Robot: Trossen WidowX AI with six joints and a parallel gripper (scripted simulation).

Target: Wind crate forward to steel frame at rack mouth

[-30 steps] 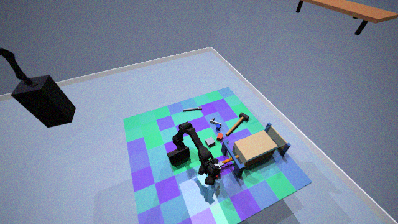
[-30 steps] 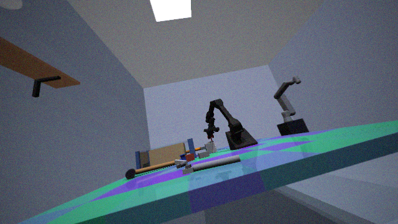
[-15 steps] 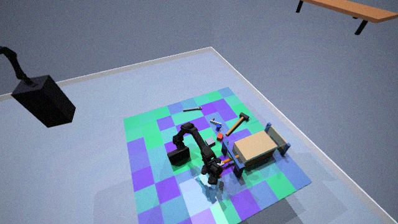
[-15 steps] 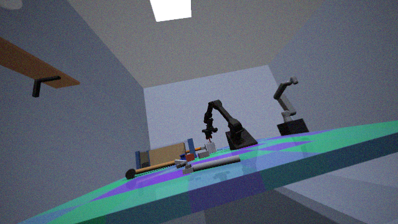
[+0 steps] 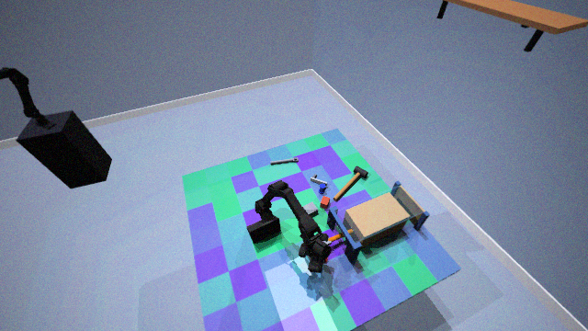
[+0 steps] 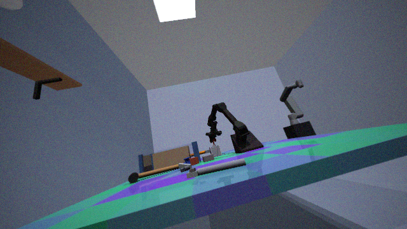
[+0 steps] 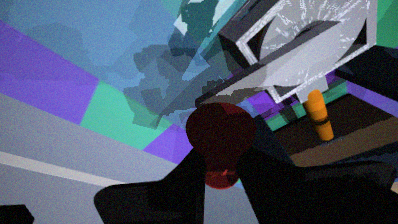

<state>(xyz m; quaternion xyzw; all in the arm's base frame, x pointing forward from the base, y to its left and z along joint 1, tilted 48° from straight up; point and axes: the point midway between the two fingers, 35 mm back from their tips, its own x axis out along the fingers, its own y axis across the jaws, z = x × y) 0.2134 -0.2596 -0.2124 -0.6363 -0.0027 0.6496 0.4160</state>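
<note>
My gripper tip is now 5 cm to the right of the red-knobbed crank handle, 3 cm above it and 1 cm past it. The rest, counted from my gripper tip: blue steel frame: 15 cm ahead, 13 cm to the left, 3 cm below; dark red knob: 1 cm to the left, 1 cm behind; grey hand winch: 10 cm to the left, 10 cm below, 2 cm behind.
</note>
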